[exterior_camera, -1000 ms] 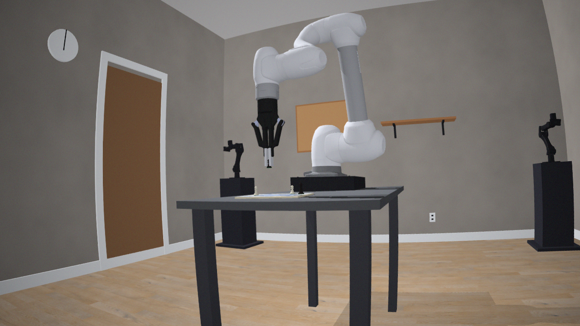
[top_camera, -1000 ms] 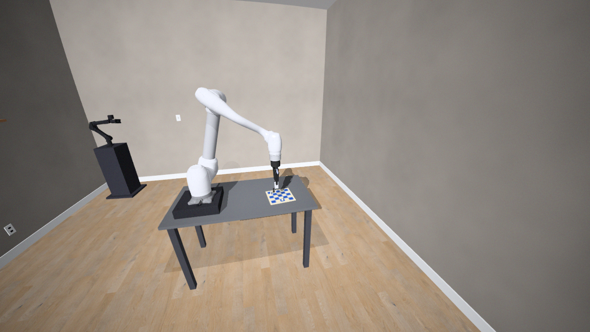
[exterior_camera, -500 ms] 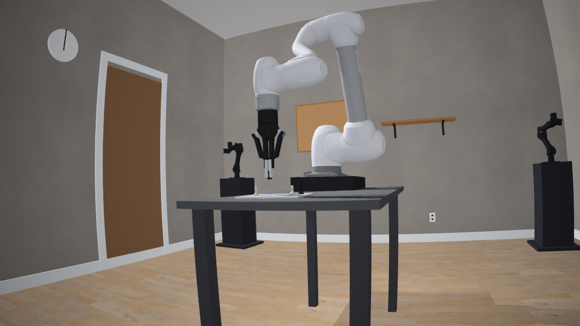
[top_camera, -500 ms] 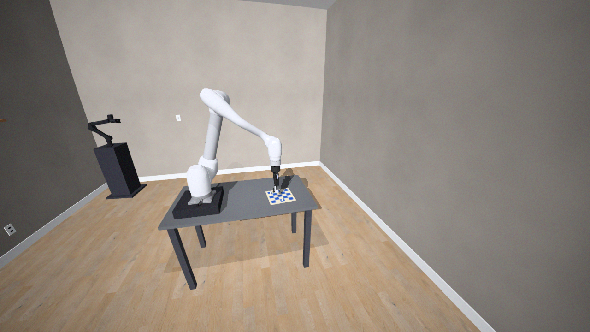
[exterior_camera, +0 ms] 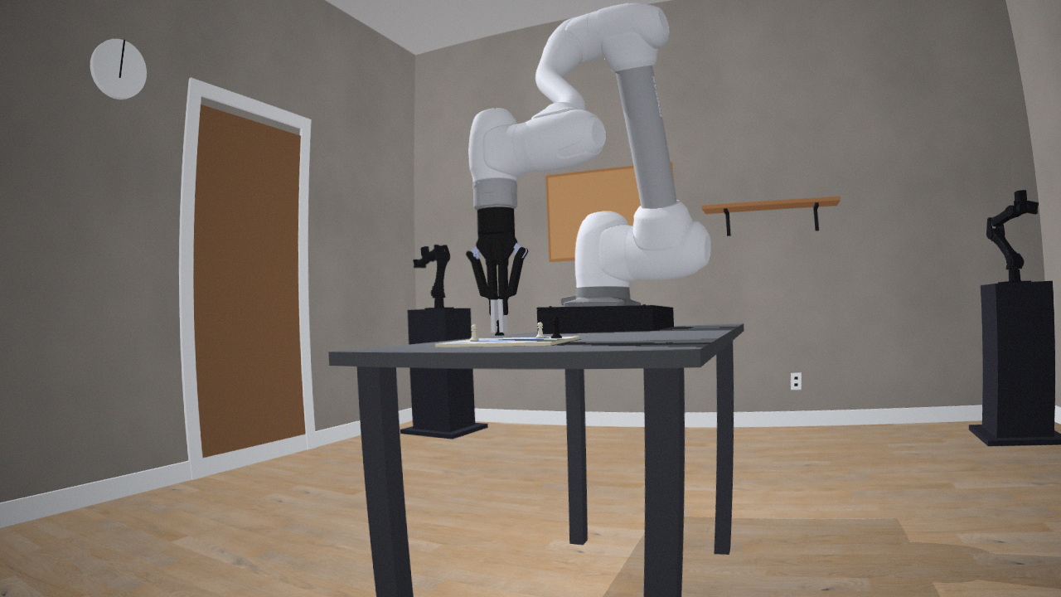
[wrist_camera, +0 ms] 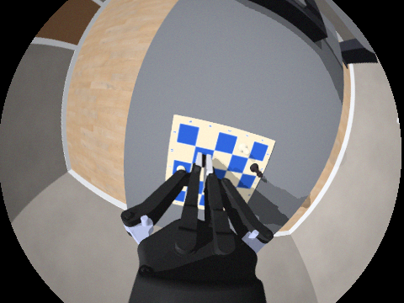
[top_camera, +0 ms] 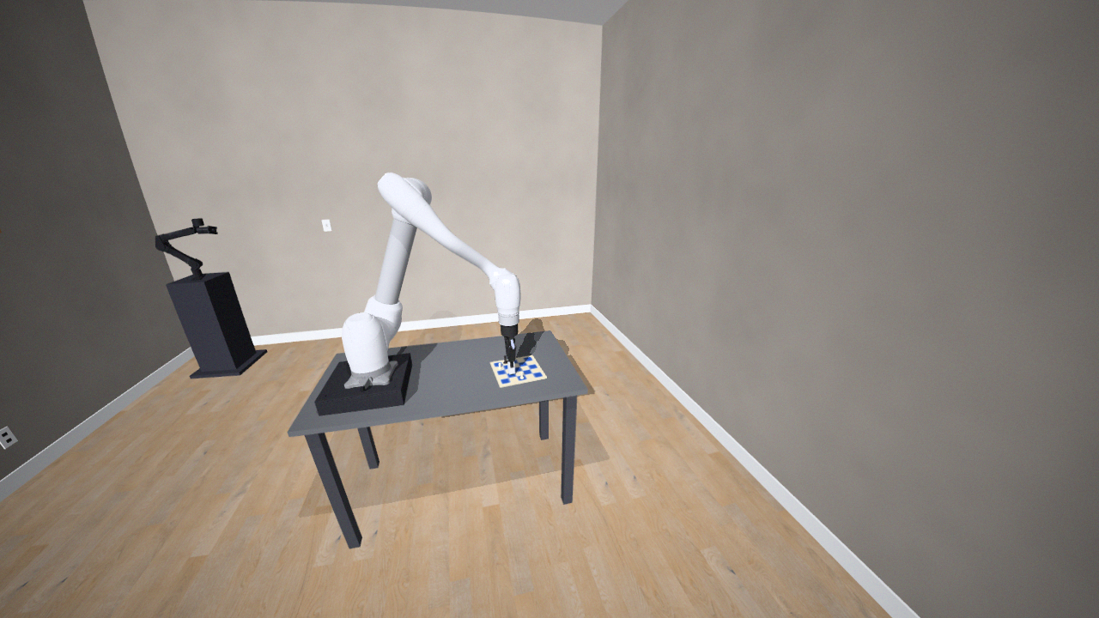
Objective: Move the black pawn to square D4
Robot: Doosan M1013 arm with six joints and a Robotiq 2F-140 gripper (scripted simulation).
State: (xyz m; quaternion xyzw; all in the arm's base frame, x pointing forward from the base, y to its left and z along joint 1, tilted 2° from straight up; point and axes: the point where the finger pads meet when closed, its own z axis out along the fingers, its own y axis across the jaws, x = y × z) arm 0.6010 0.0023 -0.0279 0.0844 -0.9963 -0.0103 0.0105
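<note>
The black pawn is 30 mm below my hand. From my hand the other things lie so: chessboard (50 mm below, 40 mm to the left, 30 mm ahead).
</note>
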